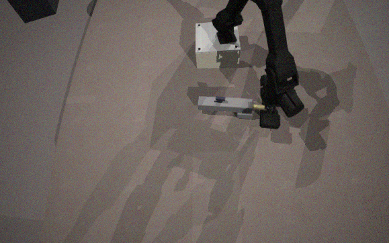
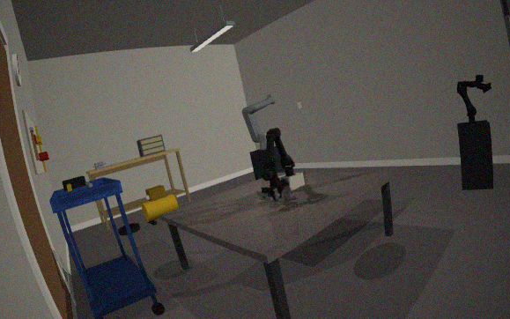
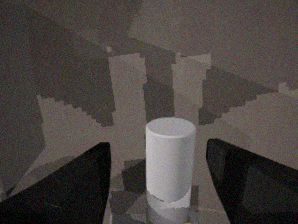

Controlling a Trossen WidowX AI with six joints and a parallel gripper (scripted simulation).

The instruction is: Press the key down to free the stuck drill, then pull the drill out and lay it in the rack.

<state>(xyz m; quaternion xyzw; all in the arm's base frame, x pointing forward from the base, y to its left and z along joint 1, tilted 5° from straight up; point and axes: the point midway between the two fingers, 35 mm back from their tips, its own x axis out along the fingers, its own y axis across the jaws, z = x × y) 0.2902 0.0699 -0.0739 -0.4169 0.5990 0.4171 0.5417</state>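
My gripper tip is 10 mm past the drill, 40 mm to the left of it and 30 mm below it. Also, from my gripper tip: dark blue T-shaped key 50 mm behind, 150 mm to the right, 40 mm above; grey fixture 40 mm behind, 130 mm to the right, 20 mm above.
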